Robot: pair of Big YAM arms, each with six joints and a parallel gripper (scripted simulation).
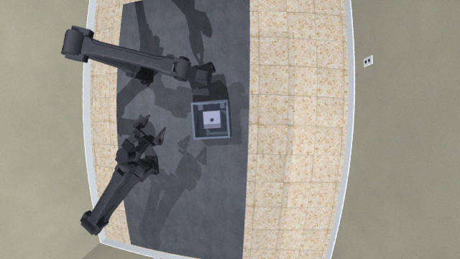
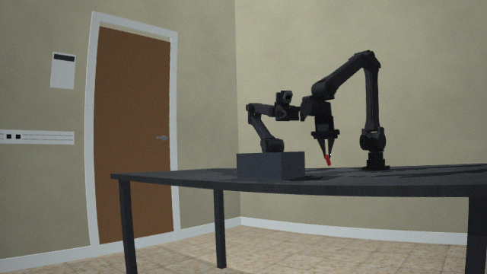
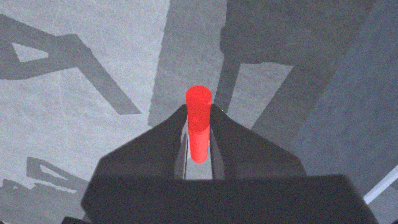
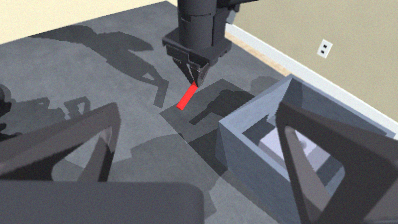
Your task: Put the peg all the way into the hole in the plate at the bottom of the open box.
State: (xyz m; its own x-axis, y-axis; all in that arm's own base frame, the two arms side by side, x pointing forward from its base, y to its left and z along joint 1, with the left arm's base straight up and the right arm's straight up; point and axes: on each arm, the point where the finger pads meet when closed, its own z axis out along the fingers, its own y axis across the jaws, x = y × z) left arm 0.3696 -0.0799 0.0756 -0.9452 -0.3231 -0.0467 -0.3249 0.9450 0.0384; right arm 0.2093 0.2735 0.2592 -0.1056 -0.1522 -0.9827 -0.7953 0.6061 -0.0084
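Observation:
The red peg lies 20 mm behind my left hand, 10 mm to the right of it and 10 mm below it. Round my left hand: grey-blue box (210 mm to the right, 50 mm below, 50 mm ahead); then pale plate (210 mm to the right, 50 mm ahead, 30 mm below).

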